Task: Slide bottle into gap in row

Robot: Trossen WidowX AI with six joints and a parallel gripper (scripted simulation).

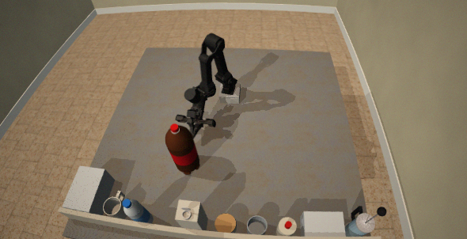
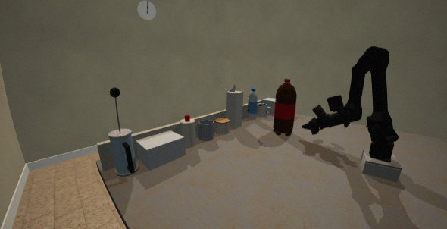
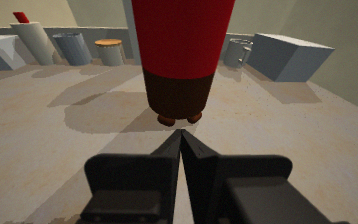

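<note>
Right now my hand is 13 cm short of the brown cola bottle, 7 cm below it and 1 cm to the right of it. The rest, counted from my hand: wood-lidded jar: 37 cm ahead, 25 cm to the left, 4 cm below; grey cup: 37 cm to the left, 36 cm ahead, 5 cm below; blue-capped water bottle: 43 cm ahead, 8 cm to the right, 3 cm above.
</note>
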